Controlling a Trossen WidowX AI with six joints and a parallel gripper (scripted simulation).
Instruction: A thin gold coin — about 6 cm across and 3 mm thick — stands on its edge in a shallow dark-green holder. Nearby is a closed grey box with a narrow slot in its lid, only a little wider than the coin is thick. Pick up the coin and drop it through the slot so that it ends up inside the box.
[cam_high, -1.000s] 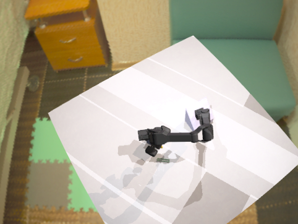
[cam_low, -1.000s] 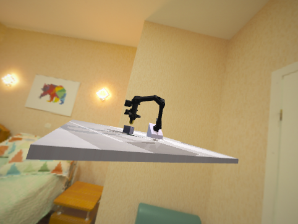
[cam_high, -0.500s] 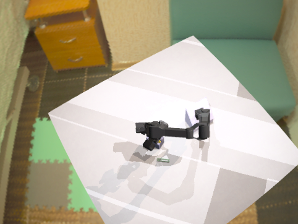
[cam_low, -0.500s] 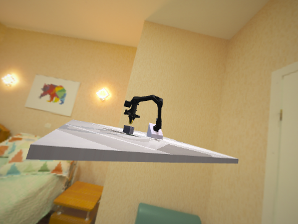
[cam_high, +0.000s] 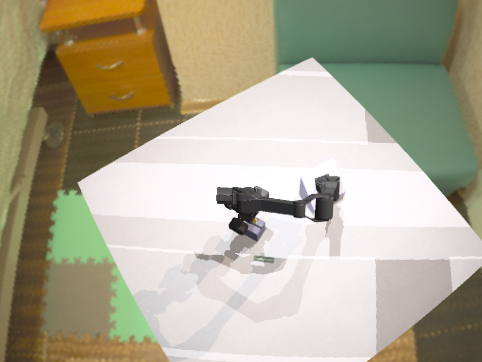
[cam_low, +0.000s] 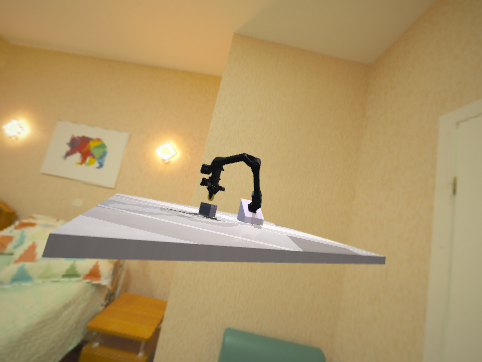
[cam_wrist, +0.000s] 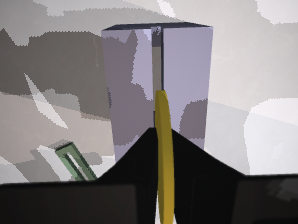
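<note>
The gold coin lies 2 cm above my gripper tip.
</note>
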